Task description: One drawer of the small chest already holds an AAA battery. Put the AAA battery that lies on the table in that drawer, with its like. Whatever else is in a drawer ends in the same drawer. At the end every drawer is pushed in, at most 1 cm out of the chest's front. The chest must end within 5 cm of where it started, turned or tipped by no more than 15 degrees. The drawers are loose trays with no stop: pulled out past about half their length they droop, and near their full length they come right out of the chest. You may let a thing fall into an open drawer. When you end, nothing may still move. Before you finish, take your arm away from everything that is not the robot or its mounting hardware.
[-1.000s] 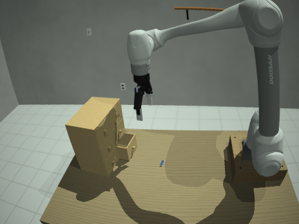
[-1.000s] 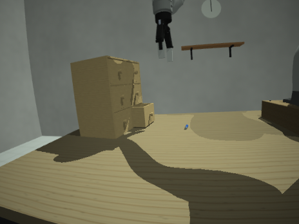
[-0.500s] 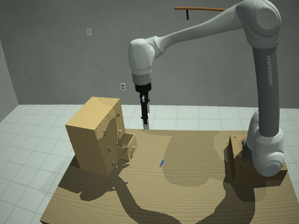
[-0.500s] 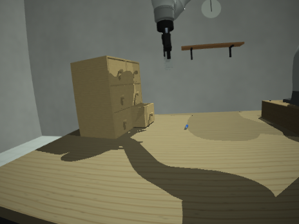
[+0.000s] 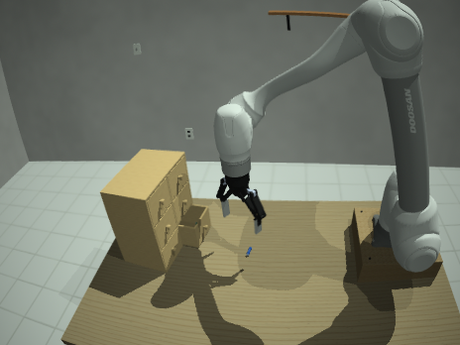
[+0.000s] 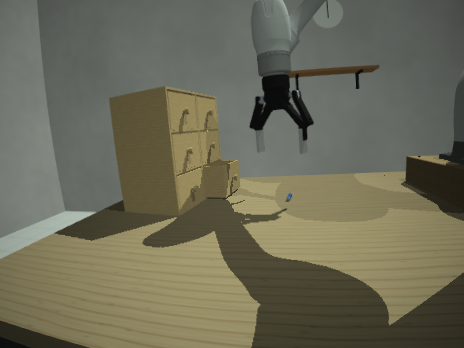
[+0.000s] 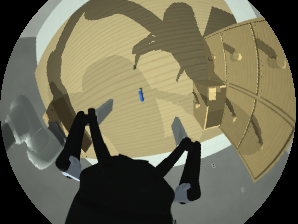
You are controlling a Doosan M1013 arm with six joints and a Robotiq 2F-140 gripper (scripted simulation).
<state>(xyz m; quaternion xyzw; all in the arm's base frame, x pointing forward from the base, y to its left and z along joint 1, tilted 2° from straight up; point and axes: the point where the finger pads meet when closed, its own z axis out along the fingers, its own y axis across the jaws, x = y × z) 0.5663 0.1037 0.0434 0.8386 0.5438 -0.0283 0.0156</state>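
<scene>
My gripper is now 140 mm above the blue AAA battery and 20 mm past it.
</scene>
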